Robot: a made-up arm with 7 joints. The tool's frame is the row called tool.
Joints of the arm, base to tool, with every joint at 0 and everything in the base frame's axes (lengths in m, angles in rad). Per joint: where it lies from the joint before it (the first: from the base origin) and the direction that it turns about. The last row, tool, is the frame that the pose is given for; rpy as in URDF.
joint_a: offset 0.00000 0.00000 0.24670 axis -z
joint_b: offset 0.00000 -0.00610 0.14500 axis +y
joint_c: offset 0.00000 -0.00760 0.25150 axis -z
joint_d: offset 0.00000 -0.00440 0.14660 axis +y
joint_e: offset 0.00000 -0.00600 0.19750 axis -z
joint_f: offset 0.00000 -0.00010 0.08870 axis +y
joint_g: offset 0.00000 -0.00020 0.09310 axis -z
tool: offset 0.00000 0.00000 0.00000 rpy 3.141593 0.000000 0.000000
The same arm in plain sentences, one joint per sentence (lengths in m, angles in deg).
The arm has seven revolute joints in a row. What follows holds with every joint at zero, and every direction is one of the base frame's. Joint 1 sits 0.2467 m along +z from the base frame's origin and rotates about -z. Joint 2 sits 0.0061 m along -y and 0.1450 m along +z from joint 1 and rotates about +y. Joint 3 sits 0.0076 m along -y and 0.2515 m along +z from joint 2 and rotates about -z. Joint 4 sits 0.0044 m along -y and 0.1466 m along +z from joint 3 and rotates about +y. Joint 5 sits 0.0060 m along -y and 0.1975 m along +z from joint 4 and rotates about -z. Joint 6 sits 0.0001 m along -y and 0.0887 m along +z from joint 5 and rotates about +y. Joint 7 sits 0.0002 m along -y and 0.0931 m along +z from joint 6 and rotates about -z. The tool frame, which is the frame that the pose is given for, sits at the same point as joint 7; its axes are the base frame's turned by roll -180.00, pitch 0.00 and yaw 0.00 deg (as in URDF: about the fixed x, then y, then z).
